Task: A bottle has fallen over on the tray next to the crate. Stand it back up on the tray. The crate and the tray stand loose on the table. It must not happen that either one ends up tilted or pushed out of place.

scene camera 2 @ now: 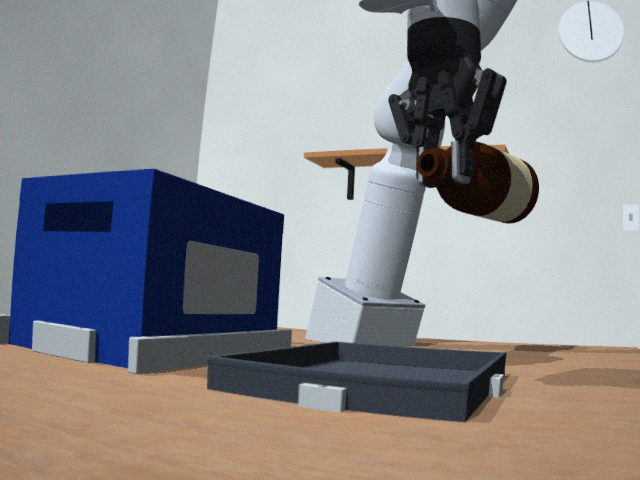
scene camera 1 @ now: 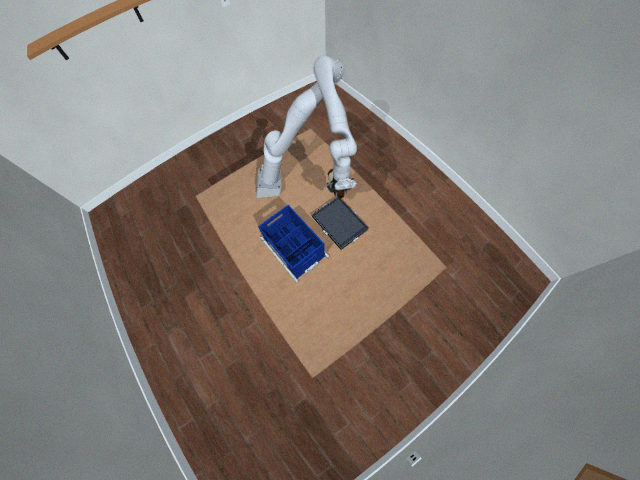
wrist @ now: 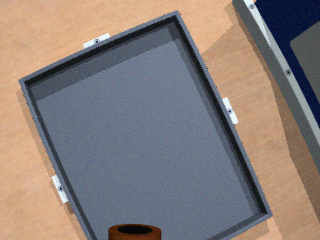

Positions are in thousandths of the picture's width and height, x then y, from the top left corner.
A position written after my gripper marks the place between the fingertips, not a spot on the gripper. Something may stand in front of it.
Observation:
In view: my gripper (scene camera 2: 695, 384), a dark grey tray (wrist: 420, 527), a brown bottle (scene camera 2: 788, 393) and a blue crate (scene camera 2: 280, 539).
The blue crate also shows in scene camera 1 (scene camera 1: 474, 516).

